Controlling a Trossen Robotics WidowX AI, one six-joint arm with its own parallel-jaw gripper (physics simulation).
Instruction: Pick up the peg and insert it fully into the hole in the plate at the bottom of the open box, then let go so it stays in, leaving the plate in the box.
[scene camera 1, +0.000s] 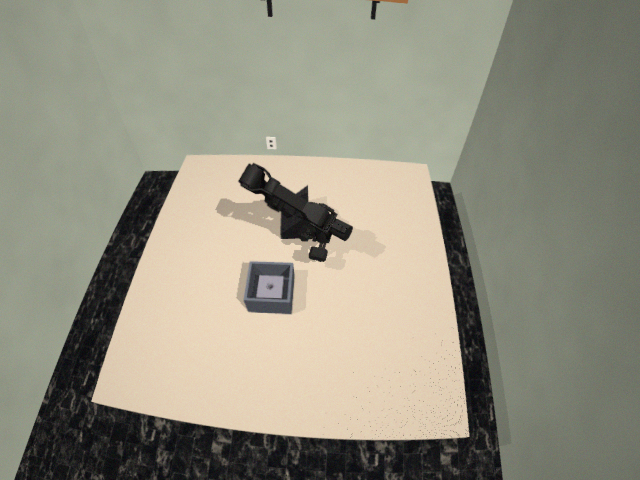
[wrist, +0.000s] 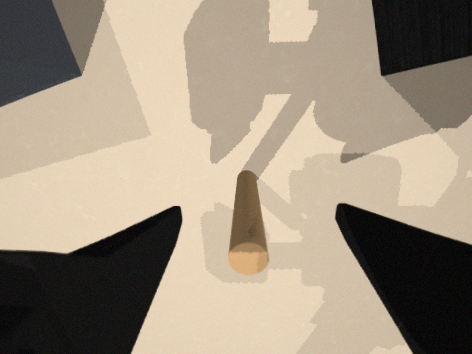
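Seen in the pictures: gripper, fingertip midpoint: (wrist: 258, 212); arm's base, origin of the base link: (scene camera 1: 292, 209).
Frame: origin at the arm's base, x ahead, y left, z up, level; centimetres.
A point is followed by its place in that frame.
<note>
The wooden peg (wrist: 248, 220) @[y 12.1, x 16.7, z -2.0 cm] stands upright on the table in the wrist view, its lighter round top toward the camera. It does not show in the scene view, where the gripper hides it. My gripper (wrist: 258, 212) @[y 13.7, x 16.4, z -5.2 cm] (scene camera 1: 318, 254) @[y 13.7, x 16.4, z -5.2 cm] is open, its two black fingertips apart on the left and right of the peg in the wrist view, with a gap on each side. The grey-blue open box (scene camera 1: 270, 305) @[y -2.2, x 42.7, z -1.9 cm] (wrist: 30, 50) @[y 3.0, x 26.3, z -5.7 cm] stands to the left of the gripper, nearer the front in the scene view. The light plate (scene camera 1: 262, 293) @[y -6.1, x 37.8, z -2.9 cm] lies at its bottom, with a dark round hole (scene camera 1: 269, 286) @[y -4.2, x 34.1, z -4.0 cm] near its middle.
The black arm (scene camera 1: 292, 201) @[y 4.2, x 20.4, z 26.9 cm] and its dark base (scene camera 1: 291, 227) @[y 0.6, x 8.5, z -1.2 cm] stand behind the box on the cream table top (scene camera 1: 206, 351) @[y -23.5, x 60.3, z -8.6 cm]. The base also shows at the top right of the wrist view (wrist: 425, 30) @[y 6.1, x 7.7, z -5.4 cm]. The box walls rise around the plate. Shadows fall around the peg.
</note>
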